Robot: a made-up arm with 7 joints.
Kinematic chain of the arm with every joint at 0, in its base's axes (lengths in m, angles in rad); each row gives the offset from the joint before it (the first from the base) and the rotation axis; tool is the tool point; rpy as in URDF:
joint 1: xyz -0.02 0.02 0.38 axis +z
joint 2: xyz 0 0.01 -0.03 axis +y
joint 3: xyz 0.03 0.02 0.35 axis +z
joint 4: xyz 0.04 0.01 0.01 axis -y
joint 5: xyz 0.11 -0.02 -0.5 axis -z
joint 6: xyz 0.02 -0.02 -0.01 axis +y
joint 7: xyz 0.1 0 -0.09 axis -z
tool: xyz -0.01 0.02 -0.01 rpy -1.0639 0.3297 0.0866
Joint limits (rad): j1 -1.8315..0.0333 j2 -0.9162..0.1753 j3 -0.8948..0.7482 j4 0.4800..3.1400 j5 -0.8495..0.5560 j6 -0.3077..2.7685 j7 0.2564..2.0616
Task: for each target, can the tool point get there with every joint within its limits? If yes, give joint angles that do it. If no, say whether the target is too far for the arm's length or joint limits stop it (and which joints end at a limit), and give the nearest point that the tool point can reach.
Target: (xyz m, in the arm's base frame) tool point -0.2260 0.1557 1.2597
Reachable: yes | joints -1.5387 -0.8246 -0.3622 2.0185 -0.6196 1.1438 0.8986
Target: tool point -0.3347 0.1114 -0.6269
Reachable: no: joint limits stop it (at a limit: joint 1, joint 2, joint 3, joint 4, joint 7) | nearest point -0.3526 -0.1143 0.1176 | short by 0.778 m
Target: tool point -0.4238 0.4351 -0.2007
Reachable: no: joint limits stop it (at a limit: joint 1, joint 2, joint 3, joint 4, joint 7) | nearest point -0.3608 -0.0417 0.1689 | short by 0.607 m
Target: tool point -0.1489 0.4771 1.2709
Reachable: yes | joints -1.4719 -0.6527 -0.6887 2.6337 -0.3048 0.4385 0.9709
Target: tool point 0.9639 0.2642 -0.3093
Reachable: no: too far | nearest point 0.5506 0.1616 0.1769 | short by 0.646 m
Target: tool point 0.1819 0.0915 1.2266
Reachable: yes | joints -0.4033 -0.4455 0.2870 2.2474 -0.0273 1.9365 1.8185
